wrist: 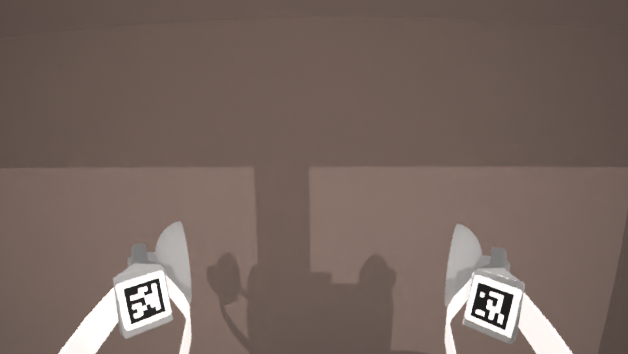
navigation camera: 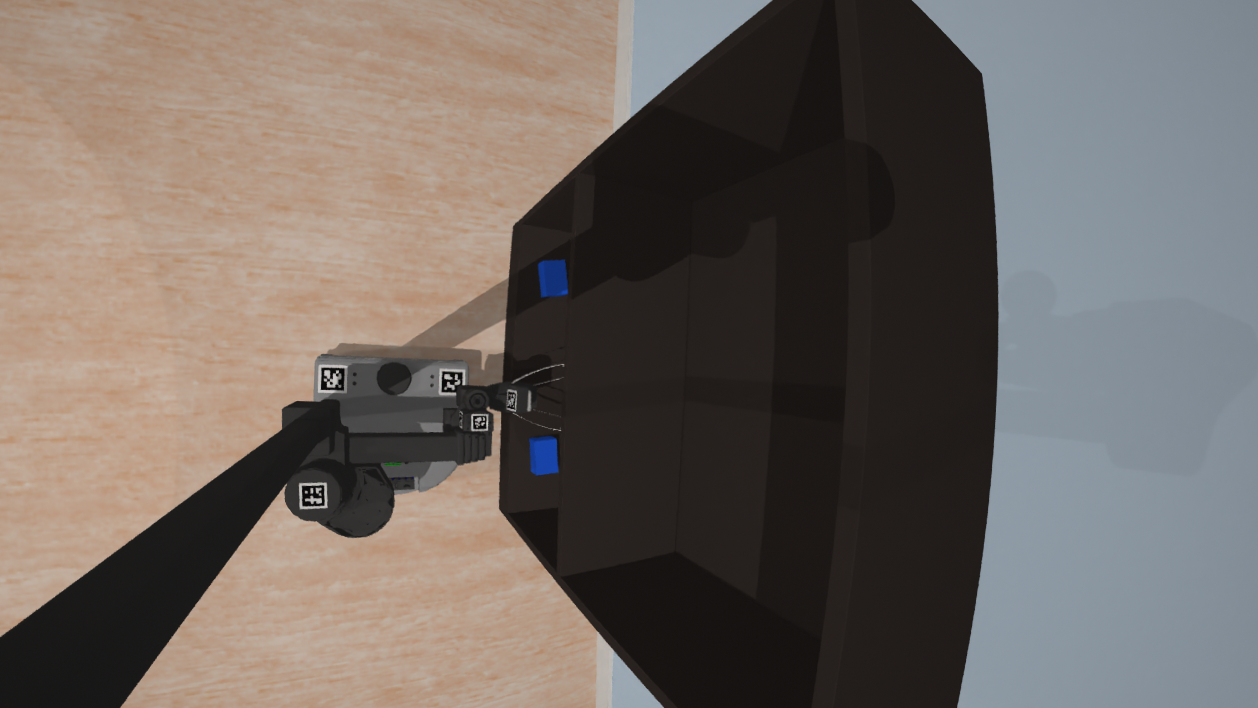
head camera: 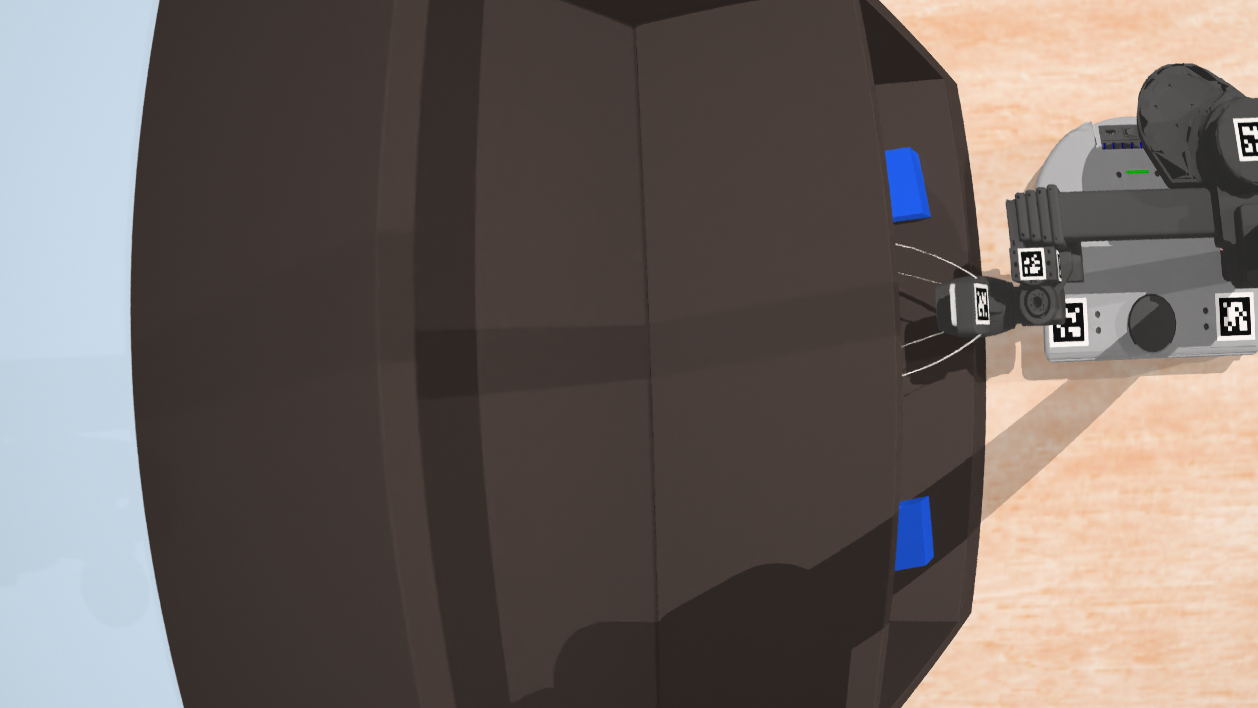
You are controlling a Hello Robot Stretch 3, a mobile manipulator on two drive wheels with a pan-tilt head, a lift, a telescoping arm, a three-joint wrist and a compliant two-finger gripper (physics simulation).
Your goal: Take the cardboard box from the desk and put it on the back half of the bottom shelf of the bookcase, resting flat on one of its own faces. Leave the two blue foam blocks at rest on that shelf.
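Frame: origin at the robot's base, x right, y ahead, z up, level; centimetres.
Where they show: gripper, fingertip midpoint: [wrist: 318,252]; robot's base, link origin: [navigation camera: 393,376] [head camera: 1148,320].
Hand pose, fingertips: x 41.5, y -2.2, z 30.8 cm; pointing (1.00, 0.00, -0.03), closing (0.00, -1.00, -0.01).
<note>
Each offset is from my fingertips to the top centre of the thing. Level surfaces: height alone.
The cardboard box and the desk do not show in any view. One blue foam block @(dx -4.0, dy -16.9, dz -16.2 cm) [head camera: 906,184] [navigation camera: 544,455] rests on the bottom shelf @(dz -20.7 cm) [head camera: 937,422] [navigation camera: 532,334] of the dark brown bookcase [head camera: 264,264] [navigation camera: 924,352]. The other blue foam block @(dx -3.4, dy +29.4, dz -16.2 cm) [head camera: 913,533] [navigation camera: 552,278] rests farther along that shelf. My gripper [head camera: 899,309] [navigation camera: 561,398] [wrist: 318,252] is open and empty, its fingers wide apart. From above it is between the two blocks, nearer the first. Its fingertips are hidden under the upper board in the head and navigation views. The wrist view faces brown bookcase panels.
My wheeled base [head camera: 1100,255] [navigation camera: 369,413] stands on the wooden floor @(dz -30.7 cm) [head camera: 1144,545] [navigation camera: 264,176] before the bookcase. The arm [head camera: 1135,213] [navigation camera: 400,447] is drawn in. The bookcase's upper boards overhang the bottom shelf. Shadows of the gripper fall on the panel in the wrist view.
</note>
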